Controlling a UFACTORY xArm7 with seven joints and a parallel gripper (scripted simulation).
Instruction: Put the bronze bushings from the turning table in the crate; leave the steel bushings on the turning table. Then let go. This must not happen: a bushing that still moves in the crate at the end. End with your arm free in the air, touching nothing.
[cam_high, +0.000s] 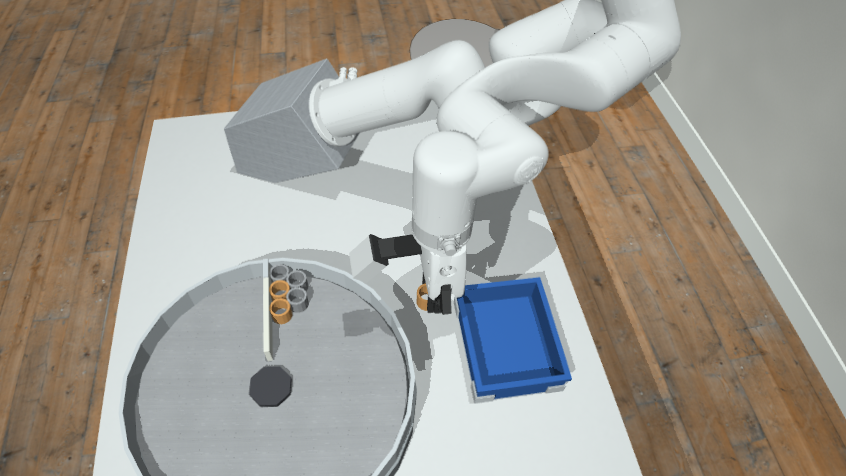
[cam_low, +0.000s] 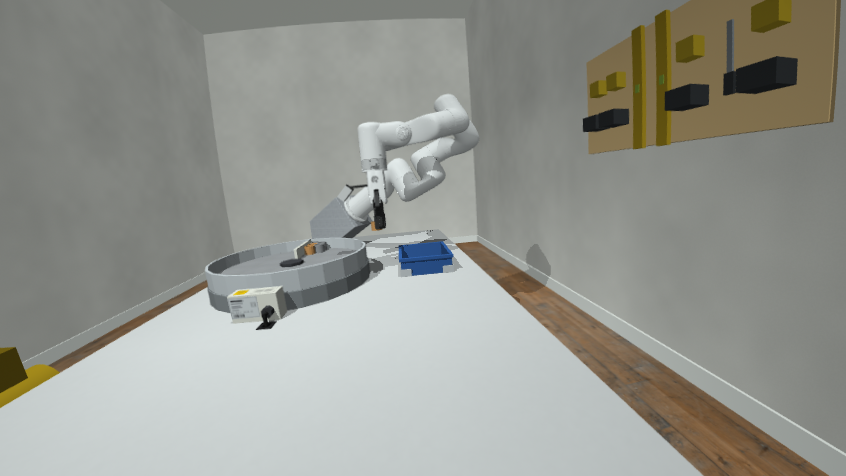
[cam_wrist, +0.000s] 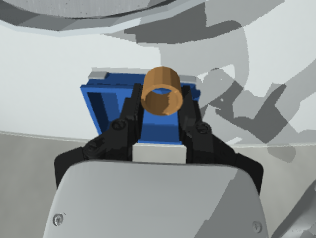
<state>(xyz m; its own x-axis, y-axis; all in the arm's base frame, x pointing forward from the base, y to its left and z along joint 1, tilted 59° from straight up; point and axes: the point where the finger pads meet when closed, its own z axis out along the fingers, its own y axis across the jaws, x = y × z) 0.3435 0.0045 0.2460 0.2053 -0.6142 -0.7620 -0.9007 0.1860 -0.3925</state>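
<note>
My hand is 13 cm to the right of the blue crate, 12 cm above it and 1 cm short of it. The rest, counted from my hand: turning table: 23 cm to the right, 13 cm ahead, 9 cm below.
</note>
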